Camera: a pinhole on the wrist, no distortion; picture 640 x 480 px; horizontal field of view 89.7 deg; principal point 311.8 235.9 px. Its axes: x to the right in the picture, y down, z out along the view. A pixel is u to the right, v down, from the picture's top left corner.
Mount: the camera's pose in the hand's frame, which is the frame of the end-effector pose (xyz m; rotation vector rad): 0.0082 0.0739 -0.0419 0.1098 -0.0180 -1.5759
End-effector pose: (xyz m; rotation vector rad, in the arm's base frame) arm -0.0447 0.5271 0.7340 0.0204 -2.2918 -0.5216
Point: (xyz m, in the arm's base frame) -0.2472 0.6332 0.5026
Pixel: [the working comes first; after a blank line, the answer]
In the camera's frame: 0.0711 -0.0133 0.3718

373 224
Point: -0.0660 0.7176 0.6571
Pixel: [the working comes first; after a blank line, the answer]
In the camera's frame: -0.0784 -0.0654 0.1750

168 116
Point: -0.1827 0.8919 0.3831
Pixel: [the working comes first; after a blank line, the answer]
In the camera's frame: -0.1365 -0.1770 0.4963

223 121
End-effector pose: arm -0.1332 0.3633 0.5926 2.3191 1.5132 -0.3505
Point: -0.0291 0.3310 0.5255
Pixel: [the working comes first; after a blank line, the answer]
In the camera's frame: -0.0300 0.0416 0.1101

224 357
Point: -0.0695 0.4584 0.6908
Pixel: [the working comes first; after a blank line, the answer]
In the camera's frame: 0.0404 0.0511 -0.0903

behind the camera
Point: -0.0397 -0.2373 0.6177
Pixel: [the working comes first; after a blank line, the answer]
In the camera's frame: -0.2507 -0.4581 0.2920

outside the picture
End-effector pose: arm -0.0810 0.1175 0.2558 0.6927 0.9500 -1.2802
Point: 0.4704 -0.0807 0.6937
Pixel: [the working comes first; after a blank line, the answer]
In the camera's frame: -0.4259 -0.2503 0.5233

50 82
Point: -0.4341 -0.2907 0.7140
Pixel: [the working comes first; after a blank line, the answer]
In the camera's frame: 0.4979 -0.1769 0.5847

586 139
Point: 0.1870 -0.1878 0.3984
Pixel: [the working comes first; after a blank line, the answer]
In the camera's frame: -0.1471 0.0485 0.4139

198 274
